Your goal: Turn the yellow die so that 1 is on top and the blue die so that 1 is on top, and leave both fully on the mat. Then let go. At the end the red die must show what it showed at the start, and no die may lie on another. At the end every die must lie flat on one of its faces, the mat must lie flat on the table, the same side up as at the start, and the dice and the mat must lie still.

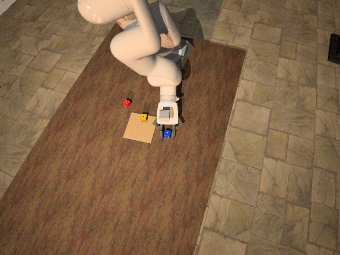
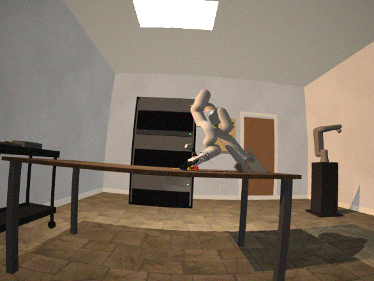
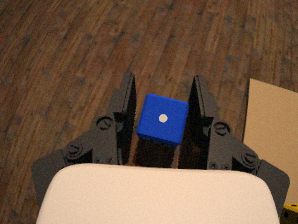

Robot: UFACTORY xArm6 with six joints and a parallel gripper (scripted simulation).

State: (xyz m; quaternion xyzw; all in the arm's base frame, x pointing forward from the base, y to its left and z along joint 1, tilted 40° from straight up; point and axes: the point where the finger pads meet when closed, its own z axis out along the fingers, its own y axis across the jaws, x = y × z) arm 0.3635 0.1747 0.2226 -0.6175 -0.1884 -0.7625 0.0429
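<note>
Now: hand 1 cm past the blue die and 1 cm above it. From my hand the other things lie so: yellow die (15 cm to the right, 4 cm behind, 1 cm below); then red die (27 cm to the right, 7 cm behind, 1 cm below); then tan mat (14 cm to the right, 2 cm below, 1 cm ahead).
</note>
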